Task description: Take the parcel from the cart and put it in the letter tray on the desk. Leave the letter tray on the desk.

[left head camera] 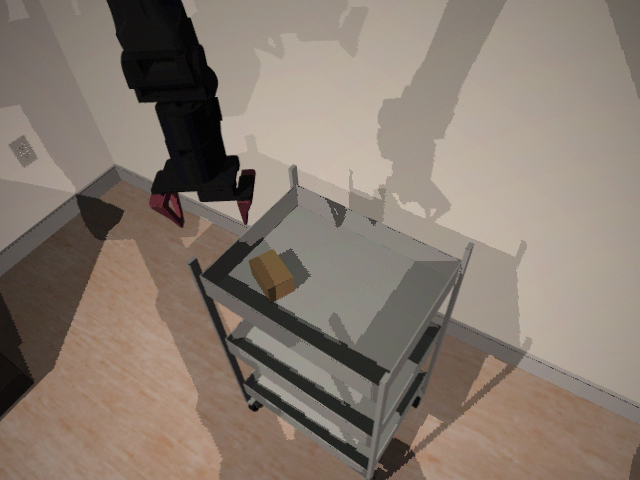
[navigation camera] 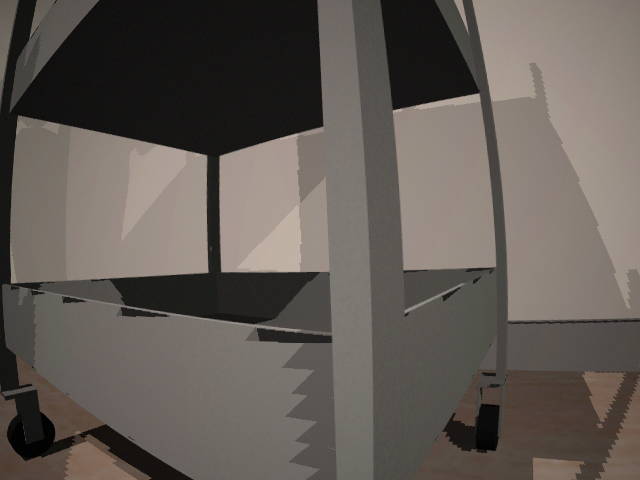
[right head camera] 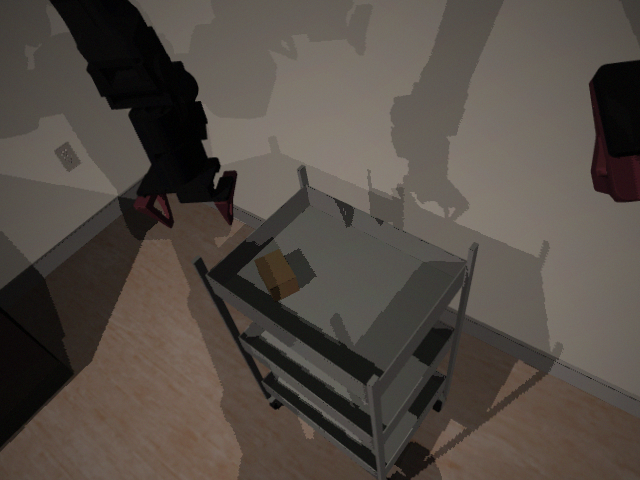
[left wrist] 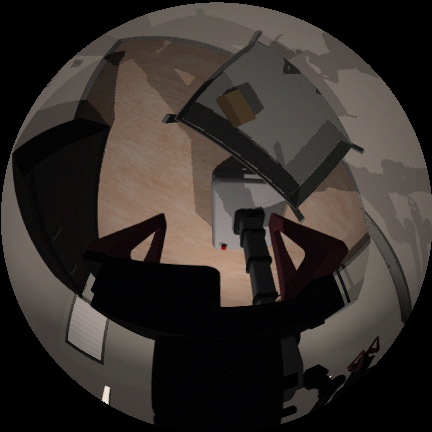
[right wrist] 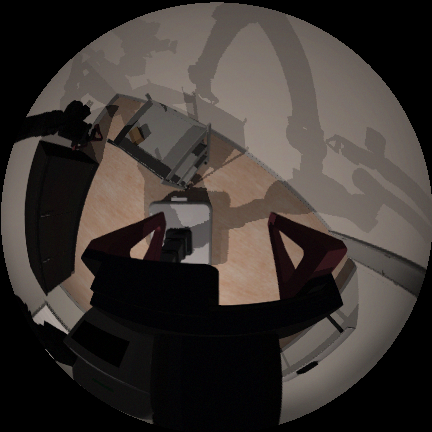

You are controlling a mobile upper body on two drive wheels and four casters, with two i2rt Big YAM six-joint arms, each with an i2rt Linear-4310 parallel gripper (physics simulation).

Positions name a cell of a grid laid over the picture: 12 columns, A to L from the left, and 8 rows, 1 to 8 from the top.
Labels:
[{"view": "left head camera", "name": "my left gripper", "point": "E4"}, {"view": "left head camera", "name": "brown parcel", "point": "F5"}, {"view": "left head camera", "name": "grey cart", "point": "G6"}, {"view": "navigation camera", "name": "grey cart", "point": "G7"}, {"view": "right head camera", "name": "my left gripper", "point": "D4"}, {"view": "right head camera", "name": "brown parcel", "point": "F5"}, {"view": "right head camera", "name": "grey cart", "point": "G6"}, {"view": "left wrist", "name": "brown parcel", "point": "G2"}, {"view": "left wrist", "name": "grey cart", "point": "I3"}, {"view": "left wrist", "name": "dark cabinet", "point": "B4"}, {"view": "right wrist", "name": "my right gripper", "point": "G5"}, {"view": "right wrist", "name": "grey cart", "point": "E3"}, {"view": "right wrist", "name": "dark cabinet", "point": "B4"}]

